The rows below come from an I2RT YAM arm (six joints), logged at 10 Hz.
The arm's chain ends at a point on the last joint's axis. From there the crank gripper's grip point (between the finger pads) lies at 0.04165 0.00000 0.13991 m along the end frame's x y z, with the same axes.
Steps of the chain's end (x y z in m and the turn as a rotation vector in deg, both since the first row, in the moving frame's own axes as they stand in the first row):
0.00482 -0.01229 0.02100 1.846 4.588 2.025
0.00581 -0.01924 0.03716 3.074 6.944 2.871
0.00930 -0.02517 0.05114 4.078 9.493 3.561
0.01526 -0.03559 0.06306 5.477 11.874 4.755
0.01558 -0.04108 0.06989 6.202 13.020 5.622
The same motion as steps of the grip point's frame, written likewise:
0.01593 -0.01507 0.01717 1.846 4.588 2.025
0.02254 -0.02408 0.03096 3.074 6.944 2.871
0.03200 -0.03153 0.04211 4.078 9.493 3.561
0.04349 -0.04380 0.05105 5.477 11.874 4.755
0.04646 -0.04994 0.05635 6.202 13.020 5.622

